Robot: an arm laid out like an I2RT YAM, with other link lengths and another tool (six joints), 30 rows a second.
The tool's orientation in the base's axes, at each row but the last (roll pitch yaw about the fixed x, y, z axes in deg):
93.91, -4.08, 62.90
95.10, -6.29, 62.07
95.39, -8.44, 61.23
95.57, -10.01, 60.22
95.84, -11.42, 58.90
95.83, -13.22, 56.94
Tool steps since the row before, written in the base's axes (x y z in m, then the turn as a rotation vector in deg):
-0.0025, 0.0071, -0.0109, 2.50, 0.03, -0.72
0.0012, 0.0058, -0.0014, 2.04, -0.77, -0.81
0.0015, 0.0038, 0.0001, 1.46, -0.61, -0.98
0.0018, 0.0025, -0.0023, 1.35, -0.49, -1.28
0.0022, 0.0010, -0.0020, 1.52, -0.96, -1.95
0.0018, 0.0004, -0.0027, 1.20, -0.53, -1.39
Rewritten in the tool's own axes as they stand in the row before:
0.0044, -0.0116, -0.0047, 1.11, -0.65, 2.26
0.0055, -0.0022, -0.0015, 0.18, -0.64, 2.23
0.0040, -0.0005, -0.0005, 0.02, -0.84, 1.66
0.0026, -0.0028, 0.0006, 0.02, -1.16, 1.53
0.0016, -0.0022, 0.0016, -0.42, -1.71, 1.98
0.0007, -0.0028, 0.0016, -0.11, -1.26, 1.43

